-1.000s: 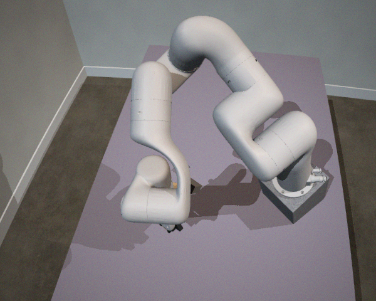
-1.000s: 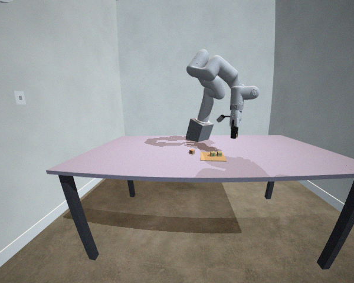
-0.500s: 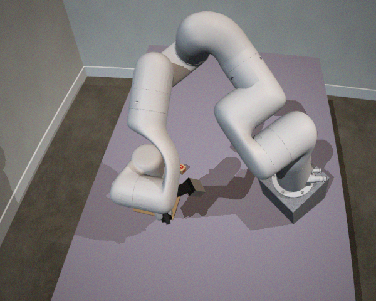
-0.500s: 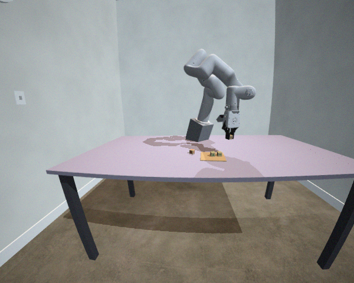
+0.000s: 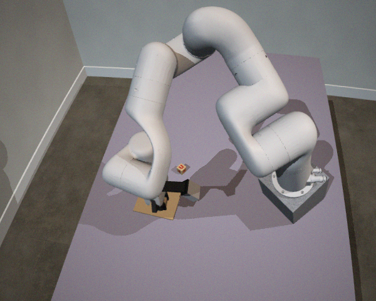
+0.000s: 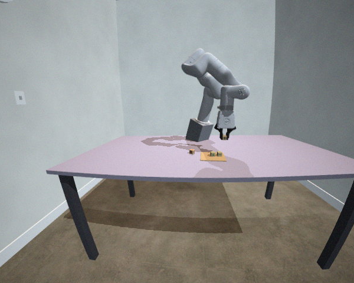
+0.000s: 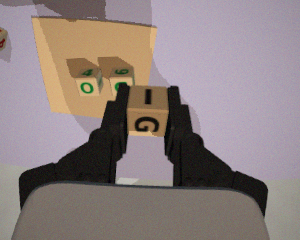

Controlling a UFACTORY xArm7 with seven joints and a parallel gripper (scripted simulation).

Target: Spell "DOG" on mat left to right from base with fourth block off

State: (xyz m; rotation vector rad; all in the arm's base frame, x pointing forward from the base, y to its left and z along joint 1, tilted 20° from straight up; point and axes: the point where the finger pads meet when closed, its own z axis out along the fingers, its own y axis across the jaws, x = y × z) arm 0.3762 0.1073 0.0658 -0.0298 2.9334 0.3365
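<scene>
My gripper is now 40 mm short of the O block, 70 mm to the left of it and 100 mm above it. Round my hand: G block (10 mm below); then mat (40 mm ahead, 70 mm to the right, 110 mm below); then D block (40 mm ahead, 30 mm to the right, 100 mm below).
</scene>
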